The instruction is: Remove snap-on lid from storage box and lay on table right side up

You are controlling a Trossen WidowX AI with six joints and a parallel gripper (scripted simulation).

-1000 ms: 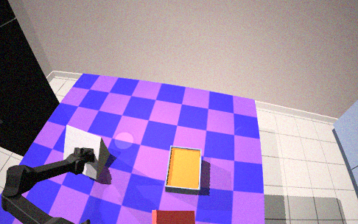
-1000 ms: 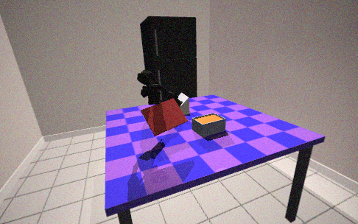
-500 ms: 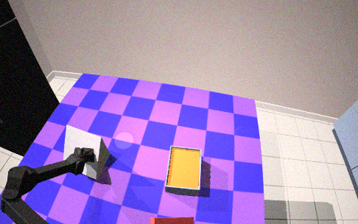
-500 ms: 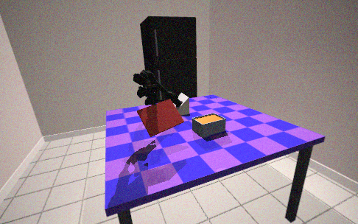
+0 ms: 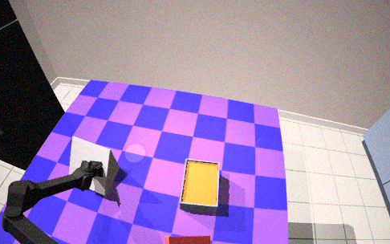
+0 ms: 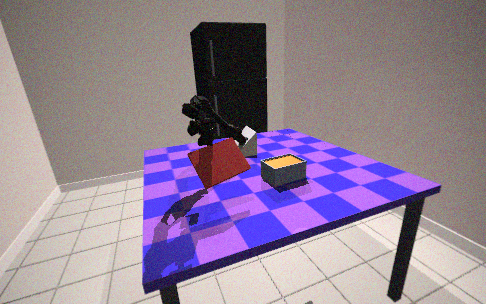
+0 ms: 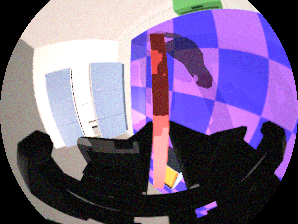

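Right now my gripper tip is 60 mm short of the red lid, 50 mm above it and 20 mm to the right of it. The rest, counted from my gripper tip: storage box (360 mm to the left, 170 mm below, 70 mm ahead).
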